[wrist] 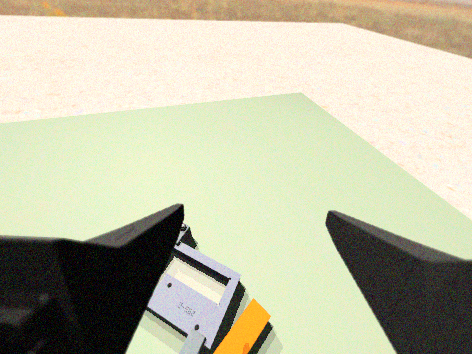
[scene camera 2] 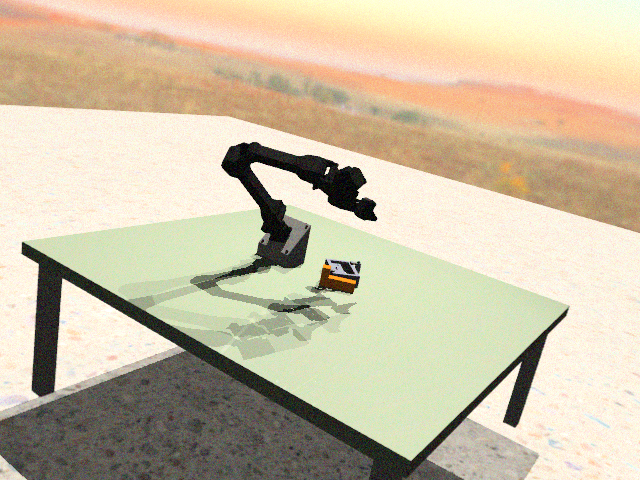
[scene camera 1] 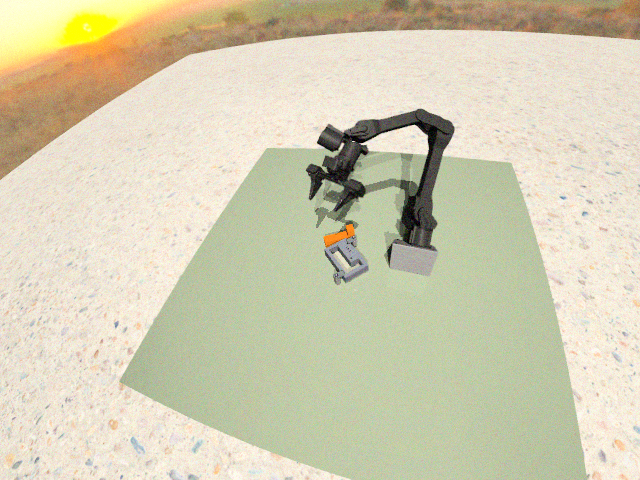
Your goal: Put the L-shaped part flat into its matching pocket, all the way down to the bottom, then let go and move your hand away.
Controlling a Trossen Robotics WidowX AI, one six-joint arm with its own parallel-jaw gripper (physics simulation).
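Pixels of known places: gripper, fingertip midpoint: [wrist: 255, 213] [scene camera 1: 321, 205]; arm's base, link origin: [scene camera 2: 280, 234] [scene camera 1: 418, 245].
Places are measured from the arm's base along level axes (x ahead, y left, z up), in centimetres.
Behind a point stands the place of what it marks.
Note:
The orange L-shaped part [scene camera 1: 336, 238] {y -5.0, x 28.0, z -5.3 cm} [scene camera 2: 337, 285] {y -7.6, x 28.1, z -7.1 cm} [wrist: 245, 327] {y -5.2, x 29.3, z -5.3 cm} rests on the green table top beside the grey pocket block, outside its pocket. Whether it touches the block is hard to tell. The grey block [scene camera 1: 353, 254] {y 2.0, x 21.1, z -4.7 cm} [wrist: 175, 300] {y 1.3, x 22.0, z -4.7 cm} has an open pocket with a pale floor showing, and small fittings at its sides; it also shows in scene camera 2. My gripper [scene camera 1: 323, 204] {y -0.7, x 29.9, z 15.4 cm} [scene camera 2: 373, 217] {y -0.7, x 29.9, z 15.4 cm} [wrist: 255, 213] {y -0.7, x 29.9, z 15.4 cm} is wide open with nothing between its fingers. It hangs well above the table, higher than the part and off to one side of it. In the wrist view the left finger hides part of the block.
The arm's base [scene camera 1: 413, 258] {y 5.1, x 1.8, z -0.2 cm} [scene camera 2: 296, 246] {y -1.8, x 7.9, z -1.7 cm} stands on the same green table top [scene camera 1: 268, 351] {y 37.1, x 42.5, z -8.3 cm} [scene camera 2: 439, 356] {y -25.1, x 68.4, z -8.3 cm} [wrist: 125, 160] {y 37.1, x 17.1, z -8.3 cm}, close to the block. The arm's shadows fall across the table near the orange part. The table's edges show in scene camera 2.

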